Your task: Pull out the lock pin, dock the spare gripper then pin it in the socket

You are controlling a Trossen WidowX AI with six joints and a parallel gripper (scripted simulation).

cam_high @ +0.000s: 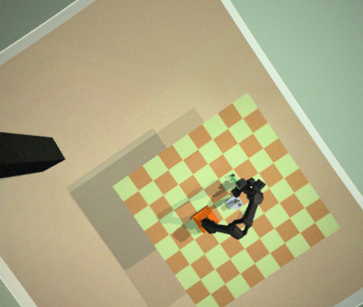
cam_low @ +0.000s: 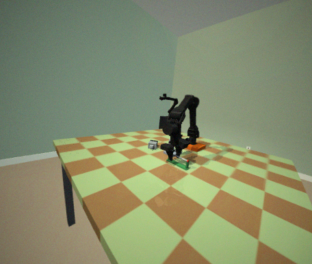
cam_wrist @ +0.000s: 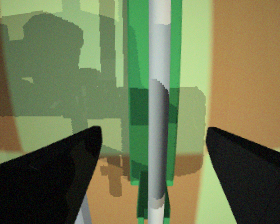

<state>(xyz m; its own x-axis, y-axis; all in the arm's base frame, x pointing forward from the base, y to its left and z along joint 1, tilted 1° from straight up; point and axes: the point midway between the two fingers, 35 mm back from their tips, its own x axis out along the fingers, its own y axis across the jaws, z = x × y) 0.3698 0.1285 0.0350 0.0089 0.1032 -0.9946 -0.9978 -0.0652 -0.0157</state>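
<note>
Right now the green rest is 2 cm to the left of my gripper tip. Round my gripper tip: mount 10 cm to the right, 10 cm behind, 3 cm above; spare gripper 25 cm to the right, 4 cm behind.
</note>
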